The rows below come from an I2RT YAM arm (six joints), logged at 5 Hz.
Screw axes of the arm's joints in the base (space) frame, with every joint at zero. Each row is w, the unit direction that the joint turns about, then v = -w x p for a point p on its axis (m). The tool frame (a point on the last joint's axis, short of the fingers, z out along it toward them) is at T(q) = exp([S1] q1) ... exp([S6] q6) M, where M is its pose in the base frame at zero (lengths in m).
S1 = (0, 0, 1, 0, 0, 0)
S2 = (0, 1, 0, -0.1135, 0, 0.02)
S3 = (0, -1, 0, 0.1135, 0, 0.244)
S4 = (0, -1, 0, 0.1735, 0, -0.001)
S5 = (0, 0, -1, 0, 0.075, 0)
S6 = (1, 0, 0, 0, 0.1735, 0)
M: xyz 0.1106 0 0.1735 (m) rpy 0 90 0 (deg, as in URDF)
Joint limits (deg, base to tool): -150..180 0..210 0..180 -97..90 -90..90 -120..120
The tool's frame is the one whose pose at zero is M.
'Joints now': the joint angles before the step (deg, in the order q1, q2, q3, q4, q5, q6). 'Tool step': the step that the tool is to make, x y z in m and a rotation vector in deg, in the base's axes. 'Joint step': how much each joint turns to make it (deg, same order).
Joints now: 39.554 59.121 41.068 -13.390 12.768 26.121
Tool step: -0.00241 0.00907 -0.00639 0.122 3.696 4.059
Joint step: 1.585 1.745 0.471 -1.610 -3.427 0.758
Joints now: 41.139 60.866 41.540 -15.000 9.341 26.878
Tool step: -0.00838 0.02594 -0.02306 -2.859 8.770 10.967
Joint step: 4.828 5.843 0.716 -3.129 -7.276 -0.721
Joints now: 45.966 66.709 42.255 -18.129 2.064 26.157
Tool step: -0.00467 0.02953 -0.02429 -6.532 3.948 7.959
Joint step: 5.070 8.241 1.937 -1.118 -1.010 -3.039
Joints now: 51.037 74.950 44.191 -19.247 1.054 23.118
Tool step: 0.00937 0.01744 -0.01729 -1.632 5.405 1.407
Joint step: 0.347 7.305 2.849 -0.193 -3.173 1.110
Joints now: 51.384 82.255 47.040 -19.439 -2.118 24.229
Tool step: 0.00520 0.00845 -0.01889 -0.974 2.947 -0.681
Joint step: 0.121 4.773 0.241 2.006 -0.957 1.617
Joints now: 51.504 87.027 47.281 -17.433 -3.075 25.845
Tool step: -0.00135 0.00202 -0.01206 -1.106 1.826 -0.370
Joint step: 0.426 2.021 -0.646 0.726 -0.215 1.073
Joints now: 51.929 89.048 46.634 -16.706 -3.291 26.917
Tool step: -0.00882 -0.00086 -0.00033 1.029 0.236 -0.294
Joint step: 1.296 -1.471 -1.703 1.006 0.130 1.784
